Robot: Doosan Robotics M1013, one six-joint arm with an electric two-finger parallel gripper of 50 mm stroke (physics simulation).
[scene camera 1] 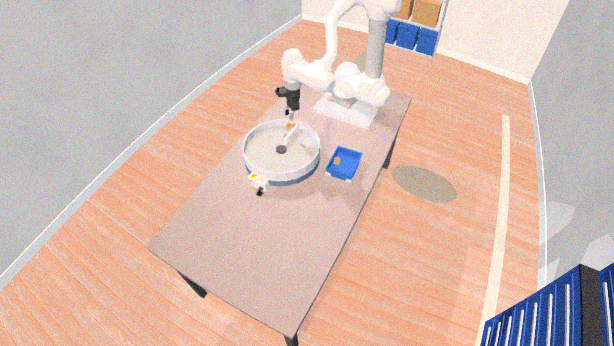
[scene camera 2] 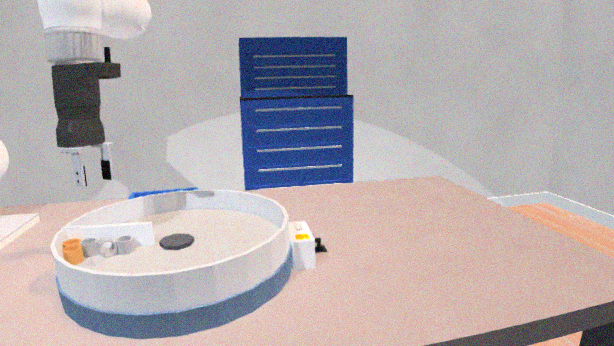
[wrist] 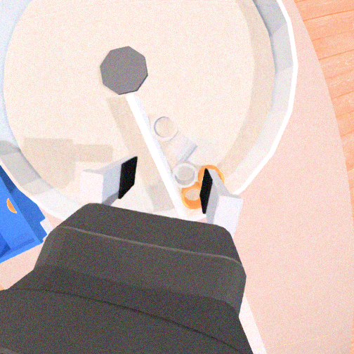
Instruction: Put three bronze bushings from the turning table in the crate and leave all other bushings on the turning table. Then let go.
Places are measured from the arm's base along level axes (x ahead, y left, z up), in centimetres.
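Pixels of known places: gripper, fingertip midpoint: (scene camera 1: 289, 117) (scene camera 2: 95, 182); arm's base at its link origin: (scene camera 1: 344, 98).
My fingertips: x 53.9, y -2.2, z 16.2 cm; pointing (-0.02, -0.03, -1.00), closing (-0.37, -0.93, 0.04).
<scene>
Ahead of a thing's pixels: the offset from my fingertips to its middle. "spot": to the spot under its first point.
My gripper (scene camera 1: 289, 115) (scene camera 2: 93, 181) (wrist: 168, 176) is open and empty, high above the near-arm side of the turning table @(dz -13.2, dx +12.2, dy +4.0 cm) (scene camera 1: 265, 145) (scene camera 2: 215, 240) (wrist: 200, 60). Two bronze bushings show there close together by the wall: one bushing @(dz -11.9, dx -5.9, dy -1.5 cm) (scene camera 2: 72, 243) (wrist: 212, 168) and another bushing @(dz -11.9, dx -4.1, dy -4.1 cm) (scene camera 2: 73, 256) (wrist: 185, 200), partly behind a finger in the wrist view. Beside them are three grey bushings: one upright (wrist: 185, 166), one on its side (wrist: 186, 150), one upright (wrist: 165, 118). The blue crate @(dz -15.9, dx -3.0, dy +35.7 cm) (scene camera 1: 351, 162) (scene camera 2: 160, 192) (wrist: 25, 220) holds a bronze bushing @(dz -16.7, dx -2.8, dy +31.0 cm) (scene camera 1: 337, 160) (wrist: 11, 205); its inside is hidden in scene camera 2.
A white straight baffle @(spot: dz -10.4, dx +1.5, dy +2.4 cm) (scene camera 1: 291, 134) (scene camera 2: 135, 231) (wrist: 155, 150) runs from the dark hub @(dz -12.7, dx +12.2, dy +4.0 cm) (scene camera 1: 281, 149) (scene camera 2: 176, 241) (wrist: 124, 70) toward the rim, beside the bushings. The turning table's wall stands around them. A white sensor box @(spot: dz -12.8, dx +36.0, dy +9.6 cm) (scene camera 1: 258, 180) (scene camera 2: 302, 247) is outside the wall.
</scene>
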